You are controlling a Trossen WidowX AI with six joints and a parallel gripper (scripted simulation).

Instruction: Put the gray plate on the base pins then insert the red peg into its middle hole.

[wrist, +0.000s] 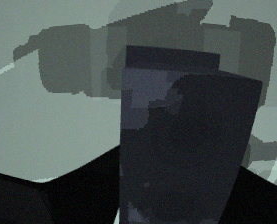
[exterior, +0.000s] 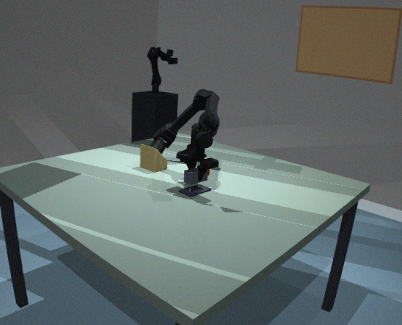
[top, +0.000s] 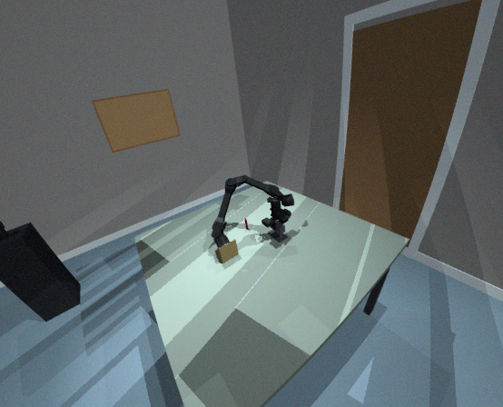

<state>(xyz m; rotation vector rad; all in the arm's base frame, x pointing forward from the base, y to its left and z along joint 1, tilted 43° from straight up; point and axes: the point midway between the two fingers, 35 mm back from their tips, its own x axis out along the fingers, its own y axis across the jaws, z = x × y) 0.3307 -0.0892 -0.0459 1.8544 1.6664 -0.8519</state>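
Now: the base 40 mm below my gripper tip. The rest, counted from my gripper tip: red peg 90 mm behind, 210 mm to the left, 10 mm below; then gray plate 30 mm above.
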